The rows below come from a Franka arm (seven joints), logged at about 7 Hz.
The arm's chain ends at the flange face. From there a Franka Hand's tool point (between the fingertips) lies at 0.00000 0.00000 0.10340 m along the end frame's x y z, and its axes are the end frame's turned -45 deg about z.
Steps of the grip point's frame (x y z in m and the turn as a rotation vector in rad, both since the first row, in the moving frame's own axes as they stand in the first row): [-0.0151, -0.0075, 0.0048, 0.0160, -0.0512, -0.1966]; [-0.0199, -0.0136, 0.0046, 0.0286, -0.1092, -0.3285]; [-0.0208, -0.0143, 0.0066, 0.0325, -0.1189, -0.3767]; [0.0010, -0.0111, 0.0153, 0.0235, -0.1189, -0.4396]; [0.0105, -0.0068, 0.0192, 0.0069, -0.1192, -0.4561]
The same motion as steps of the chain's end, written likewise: [-0.0114, 0.0023, 0.0049, -0.0249, -0.0475, -0.1966]; [-0.0148, -0.0030, 0.0053, -0.0570, -0.0974, -0.3285]; [-0.0152, -0.0036, 0.0074, -0.0611, -0.1071, -0.3767]; [0.0014, -0.0175, 0.0160, -0.0675, -0.1007, -0.4396]; [0.0097, -0.0222, 0.0199, -0.0794, -0.0892, -0.4561]
